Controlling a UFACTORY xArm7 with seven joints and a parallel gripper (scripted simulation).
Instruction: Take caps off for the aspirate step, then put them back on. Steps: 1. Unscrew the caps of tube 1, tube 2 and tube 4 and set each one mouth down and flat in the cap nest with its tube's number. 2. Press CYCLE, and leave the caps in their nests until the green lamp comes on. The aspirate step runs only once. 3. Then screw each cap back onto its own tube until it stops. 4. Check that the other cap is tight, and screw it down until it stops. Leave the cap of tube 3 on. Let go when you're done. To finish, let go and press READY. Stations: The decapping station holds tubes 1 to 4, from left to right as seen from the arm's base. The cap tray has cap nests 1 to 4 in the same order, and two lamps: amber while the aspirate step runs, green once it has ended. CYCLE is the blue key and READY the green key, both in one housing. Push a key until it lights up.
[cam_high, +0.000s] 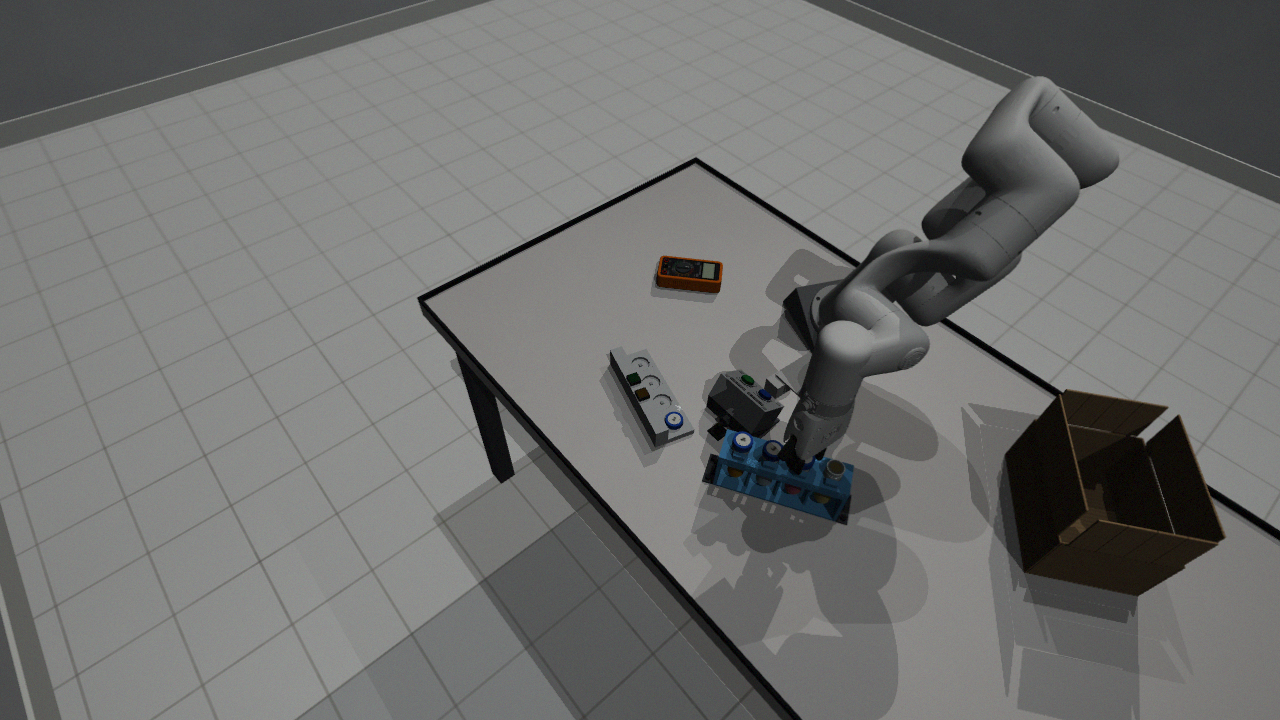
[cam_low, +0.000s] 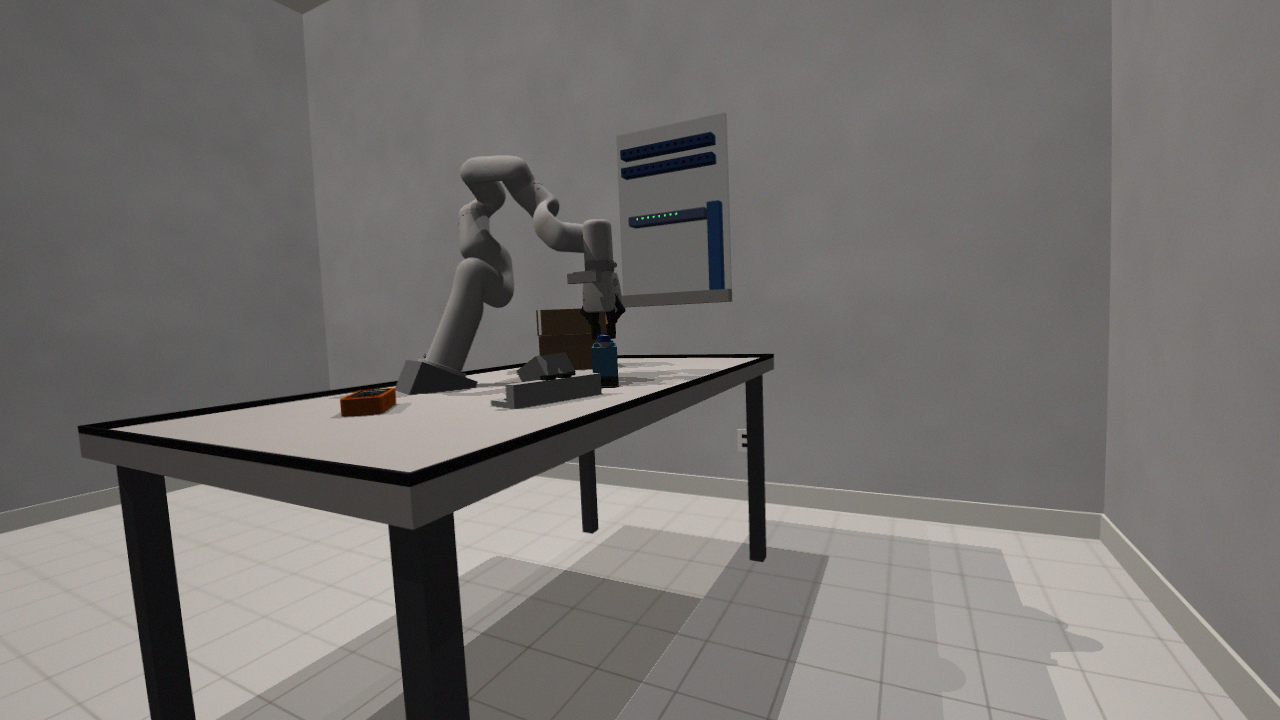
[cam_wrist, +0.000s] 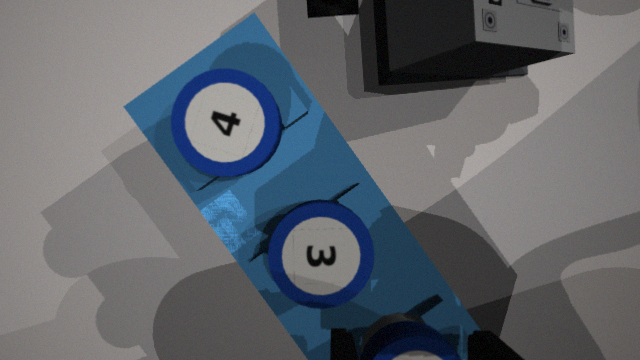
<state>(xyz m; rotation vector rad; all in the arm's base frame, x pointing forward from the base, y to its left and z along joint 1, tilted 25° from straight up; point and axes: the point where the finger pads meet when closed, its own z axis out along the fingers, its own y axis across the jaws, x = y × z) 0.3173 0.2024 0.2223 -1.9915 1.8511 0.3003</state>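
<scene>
Right now my hand is 1 cm above the cap 2. Round my hand: cap 3: 3 cm ahead, 4 cm to the right, 2 cm below; blue key: 5 cm behind, 17 cm to the right, 6 cm below; cap 4: 7 cm ahead, 8 cm to the right, 2 cm below.
</scene>
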